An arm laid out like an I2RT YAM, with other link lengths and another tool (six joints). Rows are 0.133 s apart.
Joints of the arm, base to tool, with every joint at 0 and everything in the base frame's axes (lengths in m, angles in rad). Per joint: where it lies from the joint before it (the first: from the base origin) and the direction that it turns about. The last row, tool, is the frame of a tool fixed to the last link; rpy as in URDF.
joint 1: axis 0 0 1 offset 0.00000 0.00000 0.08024
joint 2: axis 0 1 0 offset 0.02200 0.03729 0.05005
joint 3: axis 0 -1 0 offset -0.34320 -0.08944 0.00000
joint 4: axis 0 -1 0 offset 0.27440 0.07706 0.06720
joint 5: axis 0 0 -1 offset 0.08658 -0.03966 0.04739
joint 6: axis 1 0 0 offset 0.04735 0.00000 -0.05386
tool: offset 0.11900 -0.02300 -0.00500 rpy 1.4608 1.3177 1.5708
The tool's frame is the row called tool.
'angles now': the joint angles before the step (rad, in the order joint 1, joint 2, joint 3, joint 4, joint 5, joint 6). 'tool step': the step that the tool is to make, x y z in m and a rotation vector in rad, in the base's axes. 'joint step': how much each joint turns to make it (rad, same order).
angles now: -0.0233 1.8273 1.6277 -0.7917 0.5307 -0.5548
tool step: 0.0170 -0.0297 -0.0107 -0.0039 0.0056 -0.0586
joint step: -0.0533 0.0803 0.0718 0.0017 0.0064 0.0025
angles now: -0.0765 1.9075 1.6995 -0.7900 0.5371 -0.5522
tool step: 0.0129 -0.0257 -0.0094 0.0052 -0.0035 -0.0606
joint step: -0.0430 0.0707 0.0710 -0.0080 0.0048 0.0207
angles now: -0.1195 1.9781 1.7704 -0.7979 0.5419 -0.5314
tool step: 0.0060 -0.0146 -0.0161 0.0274 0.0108 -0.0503
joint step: -0.0261 0.0568 0.0471 -0.0249 -0.0093 0.0397
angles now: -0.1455 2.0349 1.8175 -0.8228 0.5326 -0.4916
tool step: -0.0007 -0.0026 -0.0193 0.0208 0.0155 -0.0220
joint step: -0.0064 0.0216 -0.0193 0.0093 -0.0082 0.0262
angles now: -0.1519 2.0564 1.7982 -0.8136 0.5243 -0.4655
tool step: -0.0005 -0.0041 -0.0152 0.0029 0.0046 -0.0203
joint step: -0.0060 0.0145 -0.0274 0.0290 0.0049 0.0158
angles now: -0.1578 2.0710 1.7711 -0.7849 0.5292 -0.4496
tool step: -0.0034 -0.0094 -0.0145 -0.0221 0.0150 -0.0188
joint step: -0.0116 0.0115 -0.0387 0.0419 0.0248 -0.0057
